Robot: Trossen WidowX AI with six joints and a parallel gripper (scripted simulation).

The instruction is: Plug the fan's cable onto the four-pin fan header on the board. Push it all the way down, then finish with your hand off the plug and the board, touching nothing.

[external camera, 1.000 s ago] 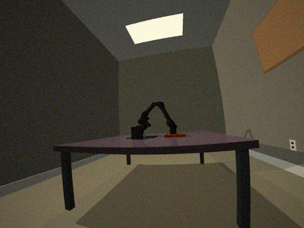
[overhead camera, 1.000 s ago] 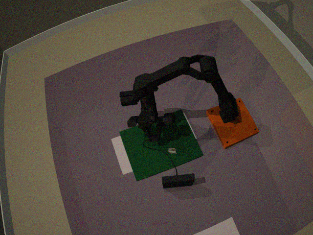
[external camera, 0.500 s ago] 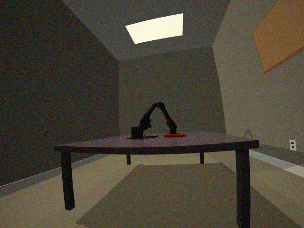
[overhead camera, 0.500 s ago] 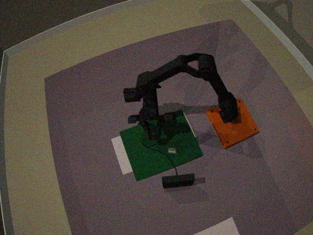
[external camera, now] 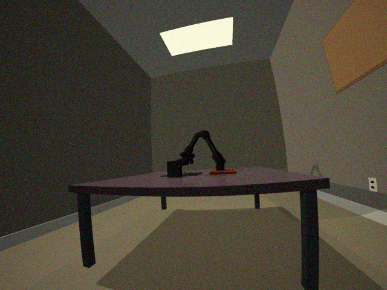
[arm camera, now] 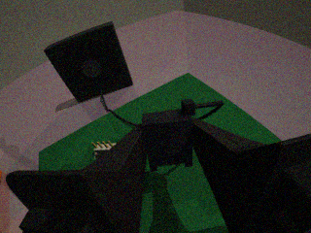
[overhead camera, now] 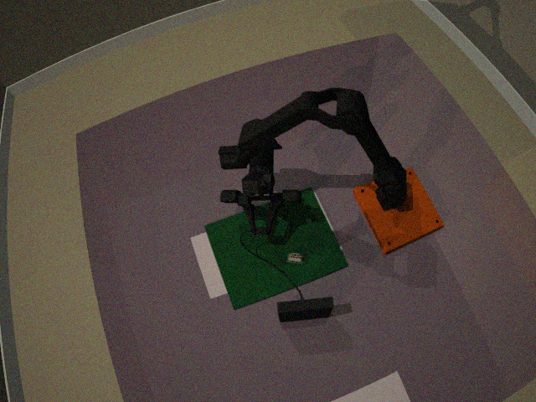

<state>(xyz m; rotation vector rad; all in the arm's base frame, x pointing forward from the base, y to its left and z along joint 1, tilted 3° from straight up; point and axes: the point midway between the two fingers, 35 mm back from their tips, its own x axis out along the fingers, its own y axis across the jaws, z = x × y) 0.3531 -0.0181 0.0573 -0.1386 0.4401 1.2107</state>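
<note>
Now: the green board 90 mm below my gripper tip, 30 mm behind it and 10 mm to the left of it. From my gripper tip the other things lie so: black fan: 200 mm to the left, 40 mm behind, 20 mm below; white four-pin fan header: 80 mm below, 70 mm behind, 60 mm to the left; dark plug: 10 mm to the right, 10 mm below.
</note>
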